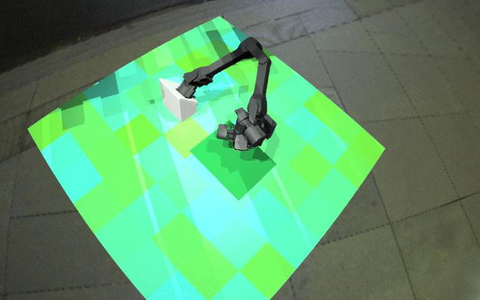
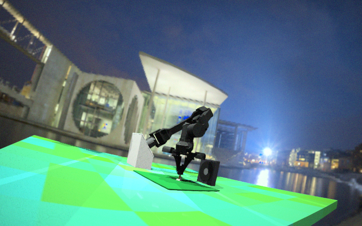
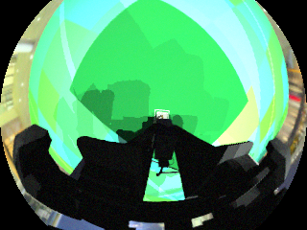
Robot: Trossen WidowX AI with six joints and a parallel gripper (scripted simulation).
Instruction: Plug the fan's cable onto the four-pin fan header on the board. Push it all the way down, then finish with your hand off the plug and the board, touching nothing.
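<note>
Now: the dark green board 20 mm ahead of my gripper tip, 40 mm to the right of it and 60 mm below it. From my gripper tip the other things lie so: black fan: 20 mm ahead, 150 mm to the left, 20 mm above; dark fan plug: 10 mm to the left, 10 mm above.
</note>
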